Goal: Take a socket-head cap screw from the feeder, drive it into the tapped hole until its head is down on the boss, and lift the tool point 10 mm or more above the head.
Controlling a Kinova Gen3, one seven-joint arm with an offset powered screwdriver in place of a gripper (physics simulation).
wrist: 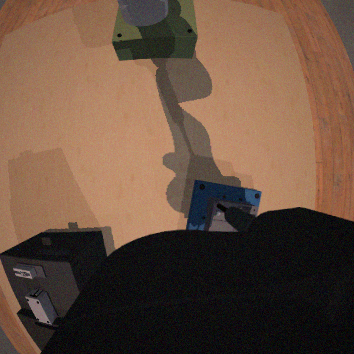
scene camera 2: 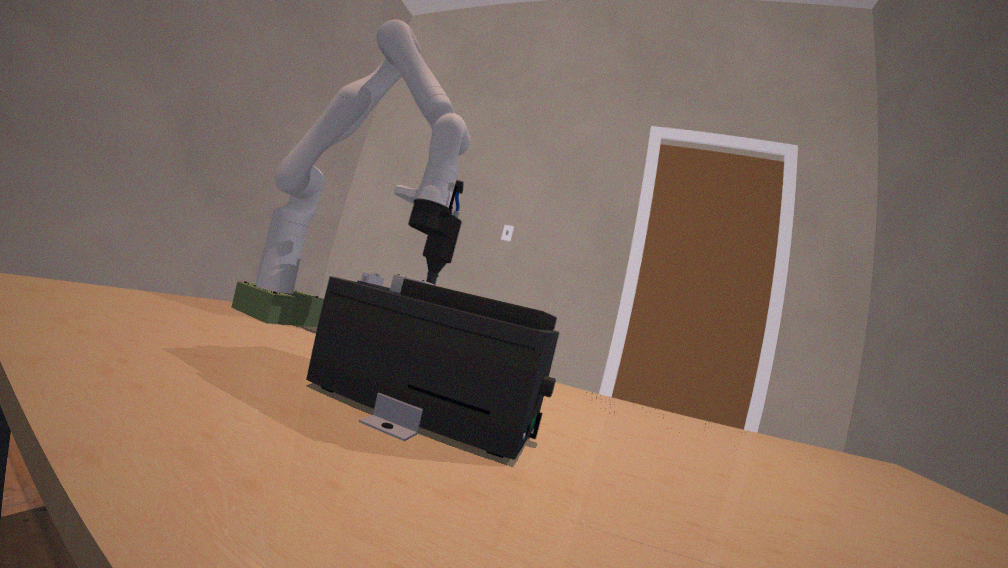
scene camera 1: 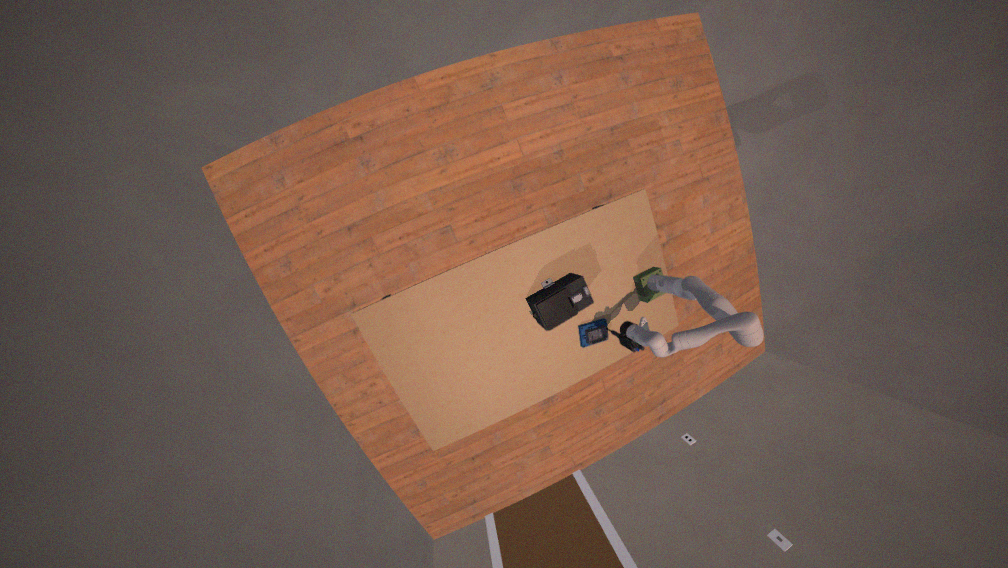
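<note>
The black screw feeder (scene camera 1: 552, 310) (scene camera 2: 423, 359) (wrist: 57, 275) stands on the table. Beside it lies a blue plate (scene camera 1: 584, 335) (wrist: 196, 206) bearing a grey block (scene camera 1: 596, 335) (wrist: 216, 223). My black screwdriver (scene camera 1: 608, 330) (scene camera 2: 432, 280) (wrist: 220, 206) points down, and in the wrist view its tip overlaps the grey block. In scene camera 2 the feeder's top edge hides the tip and the plate. The tapped hole and any screw at the tip are too small or hidden to make out. Whether the tip touches the block cannot be told.
The arm's green base block (scene camera 1: 640, 286) (scene camera 2: 262, 303) (wrist: 155, 49) stands on the table (scene camera 1: 451, 352) (scene camera 2: 670, 493) (wrist: 260, 100) behind the plate. A small grey bracket (scene camera 1: 547, 282) (scene camera 2: 398, 410) sits at the feeder's foot. The arm's shadow falls between base and plate.
</note>
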